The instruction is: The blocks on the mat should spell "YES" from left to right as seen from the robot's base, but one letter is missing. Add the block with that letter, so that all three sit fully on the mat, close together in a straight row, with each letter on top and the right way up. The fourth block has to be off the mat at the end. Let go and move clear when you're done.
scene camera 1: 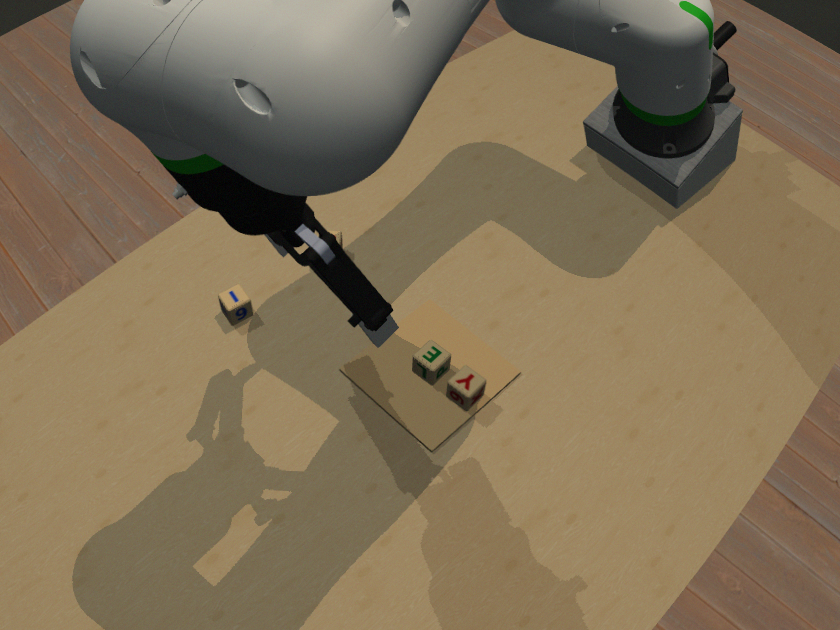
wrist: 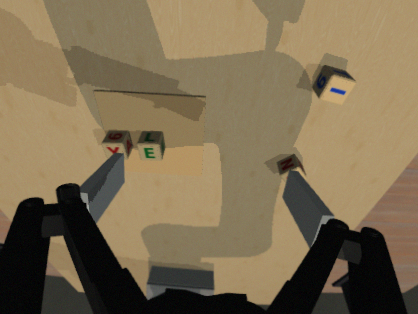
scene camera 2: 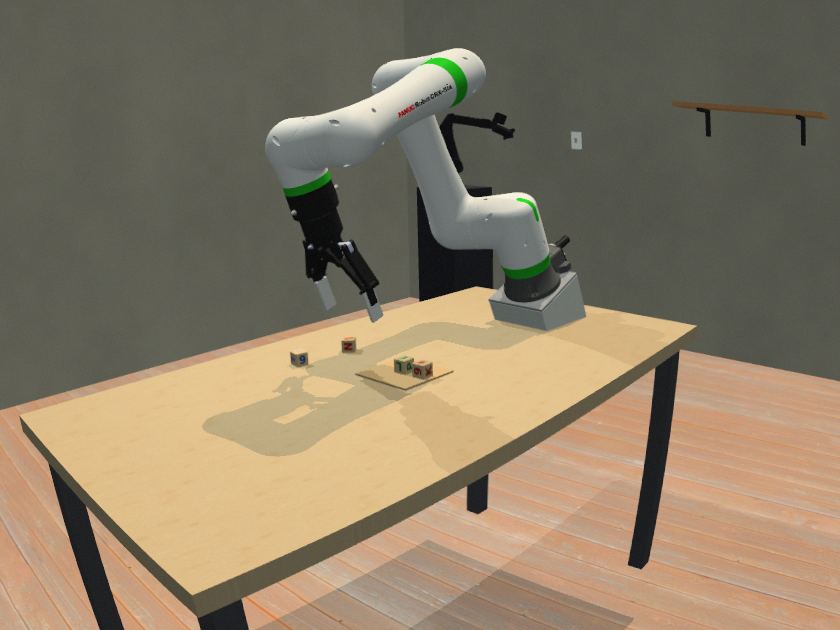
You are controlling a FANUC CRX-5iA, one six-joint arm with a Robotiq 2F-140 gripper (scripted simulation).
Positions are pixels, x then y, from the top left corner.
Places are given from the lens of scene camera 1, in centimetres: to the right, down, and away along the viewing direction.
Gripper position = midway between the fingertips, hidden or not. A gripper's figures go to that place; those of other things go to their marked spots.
gripper [scene camera 1: 335,288]: -8, -3, 76
Y block [scene camera 1: 466,387]: 5, 7, 80
E block [scene camera 1: 431,362]: 1, 5, 82
